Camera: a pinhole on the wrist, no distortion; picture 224 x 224 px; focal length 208.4 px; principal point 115.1 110.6 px. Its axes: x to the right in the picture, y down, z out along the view. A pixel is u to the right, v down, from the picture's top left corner.
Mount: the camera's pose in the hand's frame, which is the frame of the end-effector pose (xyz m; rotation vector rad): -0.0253 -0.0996 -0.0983 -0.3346 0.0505 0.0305
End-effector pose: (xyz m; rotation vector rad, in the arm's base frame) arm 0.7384 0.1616 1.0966 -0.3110 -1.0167 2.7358
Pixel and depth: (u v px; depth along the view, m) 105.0 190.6 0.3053
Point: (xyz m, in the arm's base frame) 0.7143 -0.0229 1.1396
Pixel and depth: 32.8 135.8 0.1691
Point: 0.8075 0.1226 1.1675
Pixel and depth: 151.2 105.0 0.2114
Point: 0.6956 0.1305 1.1916
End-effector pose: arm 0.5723 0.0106 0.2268 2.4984 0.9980 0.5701
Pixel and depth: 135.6 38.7 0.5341
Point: 0.7890 0.0234 -0.1974
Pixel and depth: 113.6 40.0 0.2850
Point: 0.6124 0.0270 0.0064
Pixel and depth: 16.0 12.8 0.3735
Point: 0.5330 -0.0842 -0.1554
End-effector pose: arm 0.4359 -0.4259 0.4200 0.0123 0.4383 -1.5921
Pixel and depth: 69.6 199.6 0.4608
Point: 0.7431 -0.3976 0.6436
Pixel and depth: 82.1 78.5 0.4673
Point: 0.5222 -0.4584 0.7867
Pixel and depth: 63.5 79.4 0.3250
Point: 0.4629 -0.4050 0.6664
